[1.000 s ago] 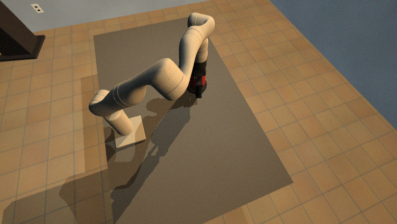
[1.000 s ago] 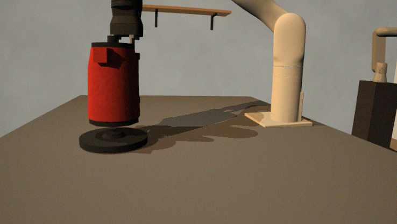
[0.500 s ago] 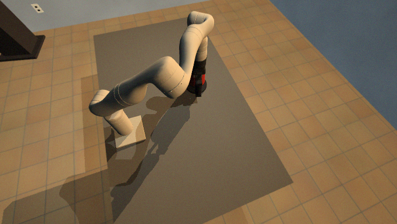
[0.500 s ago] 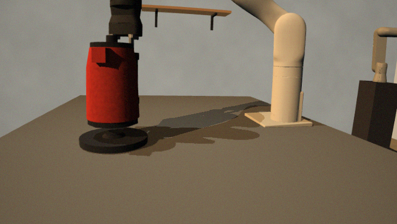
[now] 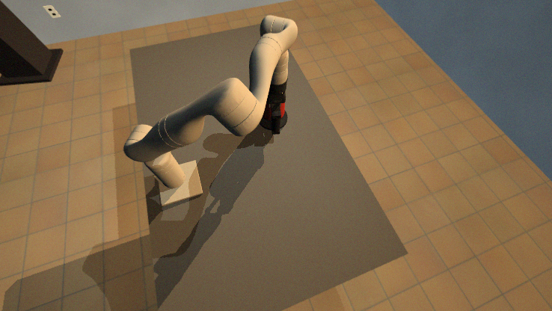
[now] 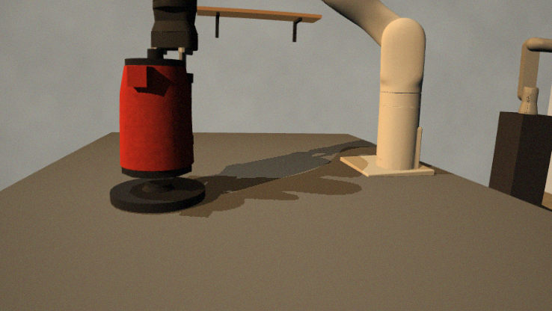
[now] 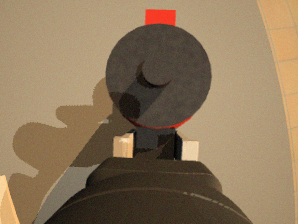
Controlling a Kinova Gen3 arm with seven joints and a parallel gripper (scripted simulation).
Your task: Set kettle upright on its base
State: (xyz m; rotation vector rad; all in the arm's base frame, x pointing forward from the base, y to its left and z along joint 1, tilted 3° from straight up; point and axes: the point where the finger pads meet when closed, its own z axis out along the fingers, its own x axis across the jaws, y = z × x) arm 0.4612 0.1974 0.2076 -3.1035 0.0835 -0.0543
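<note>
My gripper is now 5 cm above the red kettle and 3 cm to the right of it. Also, from my hand: black base (18 cm below, 6 cm to the left).
</note>
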